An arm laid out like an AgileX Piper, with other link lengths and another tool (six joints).
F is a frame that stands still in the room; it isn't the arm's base.
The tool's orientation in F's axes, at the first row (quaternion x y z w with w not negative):
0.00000, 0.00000, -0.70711, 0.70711
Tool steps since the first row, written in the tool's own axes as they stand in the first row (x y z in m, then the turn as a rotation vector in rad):
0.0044, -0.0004, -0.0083, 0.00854, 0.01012, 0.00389
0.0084, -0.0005, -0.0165, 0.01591, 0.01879, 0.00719
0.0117, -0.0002, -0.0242, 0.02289, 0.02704, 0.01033
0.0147, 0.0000, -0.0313, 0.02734, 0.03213, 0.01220
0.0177, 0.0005, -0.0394, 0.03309, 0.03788, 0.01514
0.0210, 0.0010, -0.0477, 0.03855, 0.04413, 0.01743
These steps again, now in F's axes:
-0.0004, -0.0044, -0.0083, 0.01012, -0.00854, 0.00389
-0.0005, -0.0084, -0.0165, 0.01879, -0.01591, 0.00719
-0.0002, -0.0117, -0.0242, 0.02704, -0.02289, 0.01033
0.0000, -0.0147, -0.0313, 0.03213, -0.02734, 0.01220
0.0005, -0.0177, -0.0394, 0.03788, -0.03309, 0.01514
0.0010, -0.0210, -0.0477, 0.04413, -0.03855, 0.01743

